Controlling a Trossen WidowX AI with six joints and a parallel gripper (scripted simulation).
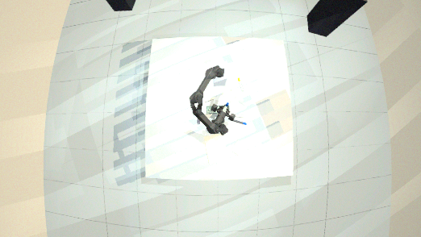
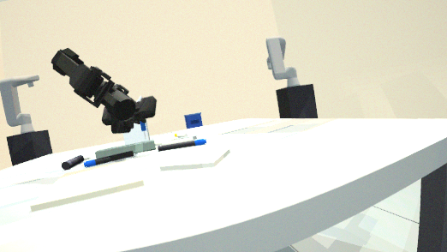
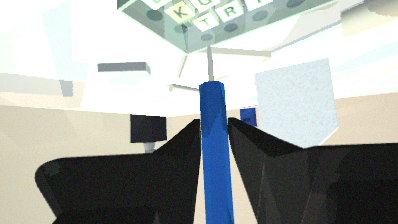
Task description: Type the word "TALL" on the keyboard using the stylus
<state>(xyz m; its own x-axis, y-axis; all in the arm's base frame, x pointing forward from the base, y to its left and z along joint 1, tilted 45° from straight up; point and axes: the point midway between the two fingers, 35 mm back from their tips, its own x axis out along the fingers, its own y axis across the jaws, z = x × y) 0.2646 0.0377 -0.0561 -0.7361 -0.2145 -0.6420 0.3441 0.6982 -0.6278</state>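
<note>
My gripper tip is 12 cm past the flat pad, 9 cm above it and 2 cm to the right of it. Also, from my gripper tip: black marker 21 cm to the right, 11 cm ahead, 8 cm below; yellow-tipped stick 23 cm behind, 10 cm to the left, 8 cm below; blue stylus 1 cm below.
</note>
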